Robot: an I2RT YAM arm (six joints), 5 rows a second.
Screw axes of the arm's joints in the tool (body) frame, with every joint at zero. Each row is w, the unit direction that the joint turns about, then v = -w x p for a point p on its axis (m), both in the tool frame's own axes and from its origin. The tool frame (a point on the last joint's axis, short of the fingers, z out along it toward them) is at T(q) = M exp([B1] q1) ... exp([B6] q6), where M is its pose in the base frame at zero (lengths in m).
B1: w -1 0 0 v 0.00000 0.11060 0.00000
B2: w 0 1 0 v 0.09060 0.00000 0.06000
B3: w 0 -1 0 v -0.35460 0.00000 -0.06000
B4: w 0 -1 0 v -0.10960 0.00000 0.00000
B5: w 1 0 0 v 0.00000 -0.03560 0.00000
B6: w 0 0 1 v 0.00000 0.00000 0.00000
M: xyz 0.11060 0.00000 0.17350 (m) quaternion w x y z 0.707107 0 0.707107 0
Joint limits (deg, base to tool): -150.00..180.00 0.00..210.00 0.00..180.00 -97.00..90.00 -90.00..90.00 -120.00..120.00
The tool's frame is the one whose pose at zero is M.
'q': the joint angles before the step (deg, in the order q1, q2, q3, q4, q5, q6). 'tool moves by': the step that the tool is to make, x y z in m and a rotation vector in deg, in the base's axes. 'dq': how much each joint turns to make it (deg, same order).
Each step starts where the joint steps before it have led.
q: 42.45, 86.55, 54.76, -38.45, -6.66, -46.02
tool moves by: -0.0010, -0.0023, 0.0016, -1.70, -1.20, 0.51
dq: 0.02, -0.50, 0.00, -0.88, 1.78, -1.16
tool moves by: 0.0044, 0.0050, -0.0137, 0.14, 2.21, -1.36
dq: 0.01, 3.00, -0.25, 1.89, -1.07, 1.82
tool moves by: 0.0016, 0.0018, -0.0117, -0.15, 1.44, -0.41
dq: -0.04, 1.94, -0.79, 1.63, -0.71, 0.62
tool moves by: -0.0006, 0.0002, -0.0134, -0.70, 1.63, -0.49
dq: 0.06, 1.82, -1.27, 1.49, -0.41, 0.70
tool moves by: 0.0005, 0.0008, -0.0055, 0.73, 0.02, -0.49
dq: 0.00, 0.61, -0.84, 2.01, -0.40, 0.63
